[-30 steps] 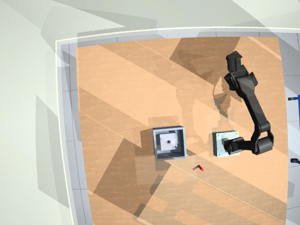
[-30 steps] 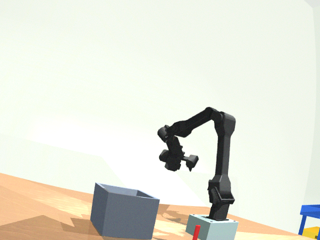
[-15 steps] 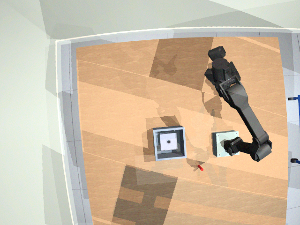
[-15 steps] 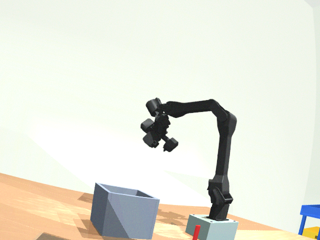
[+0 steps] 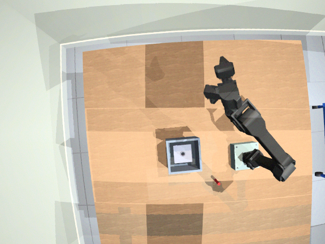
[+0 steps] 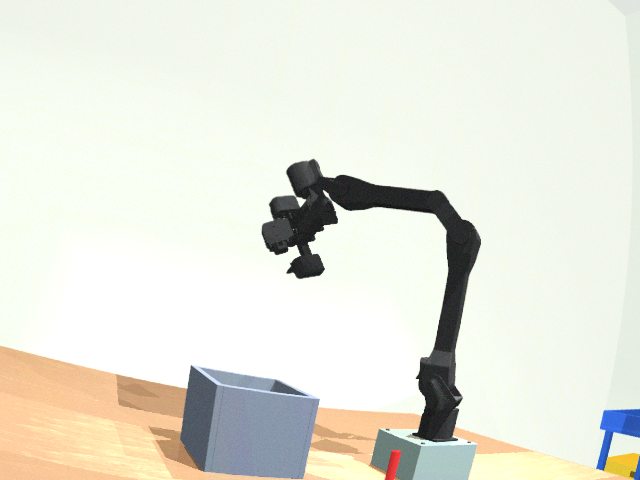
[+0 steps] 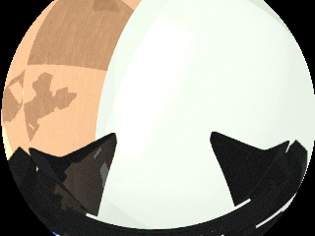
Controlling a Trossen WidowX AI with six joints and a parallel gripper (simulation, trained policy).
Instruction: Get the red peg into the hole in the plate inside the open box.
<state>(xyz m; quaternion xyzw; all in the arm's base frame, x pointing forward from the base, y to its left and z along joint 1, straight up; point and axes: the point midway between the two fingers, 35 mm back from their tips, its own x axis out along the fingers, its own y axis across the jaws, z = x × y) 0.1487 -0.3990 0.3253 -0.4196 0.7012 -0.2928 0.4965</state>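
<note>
My gripper tip is 530 mm to the right of the red peg, 340 mm above it and 40 mm short of it.
</note>
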